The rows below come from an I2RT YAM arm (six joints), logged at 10 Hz.
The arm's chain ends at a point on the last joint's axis. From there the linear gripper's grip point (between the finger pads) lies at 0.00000 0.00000 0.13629 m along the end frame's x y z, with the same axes.
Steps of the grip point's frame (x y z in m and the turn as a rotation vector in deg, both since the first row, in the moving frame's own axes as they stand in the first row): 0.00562 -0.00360 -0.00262 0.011 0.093 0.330; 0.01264 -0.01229 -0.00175 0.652 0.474 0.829; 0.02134 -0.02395 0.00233 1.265 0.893 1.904; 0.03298 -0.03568 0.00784 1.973 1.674 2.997; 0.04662 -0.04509 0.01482 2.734 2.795 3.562; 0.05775 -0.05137 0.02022 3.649 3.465 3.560; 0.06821 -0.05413 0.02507 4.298 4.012 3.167
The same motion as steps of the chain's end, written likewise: 0.00540 -0.00357 -0.00262 0.011 0.093 0.330; 0.01150 -0.01075 -0.00174 0.652 0.474 0.829; 0.01917 -0.02098 0.00238 1.265 0.893 1.904; 0.02888 -0.03109 0.00798 1.973 1.674 2.997; 0.03978 -0.03880 0.01514 2.734 2.795 3.562; 0.04925 -0.04296 0.02075 3.649 3.465 3.560; 0.05841 -0.04419 0.02579 4.298 4.012 3.167
